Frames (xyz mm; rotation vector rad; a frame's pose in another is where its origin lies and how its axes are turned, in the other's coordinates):
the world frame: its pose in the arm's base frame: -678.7 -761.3 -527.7 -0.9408 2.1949 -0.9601
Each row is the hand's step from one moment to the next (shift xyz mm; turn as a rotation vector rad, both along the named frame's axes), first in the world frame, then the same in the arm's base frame.
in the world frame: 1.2 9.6 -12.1 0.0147 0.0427 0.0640
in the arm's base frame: -12.9 8.6 -0.7 0.0207 -0.0151 -0.0740
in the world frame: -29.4 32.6 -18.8 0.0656 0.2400 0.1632
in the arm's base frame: -8.0 46.3 -8.4 -0.0130 0.0049 -0.2972
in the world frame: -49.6 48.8 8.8 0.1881 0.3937 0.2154
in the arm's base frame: 17.6 59.3 -33.1 -0.1066 -0.0340 -0.4736
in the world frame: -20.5 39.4 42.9 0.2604 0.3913 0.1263
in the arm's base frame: 28.0 18.8 -51.8 -0.2121 -0.0565 -0.4344
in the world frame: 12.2 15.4 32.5 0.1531 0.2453 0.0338
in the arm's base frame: 10.0 -14.5 -33.7 -0.1591 -0.0099 -0.2436
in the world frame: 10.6 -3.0 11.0 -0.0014 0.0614 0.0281
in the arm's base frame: 2.6 -14.0 -6.3 -0.0022 0.0207 -0.0643
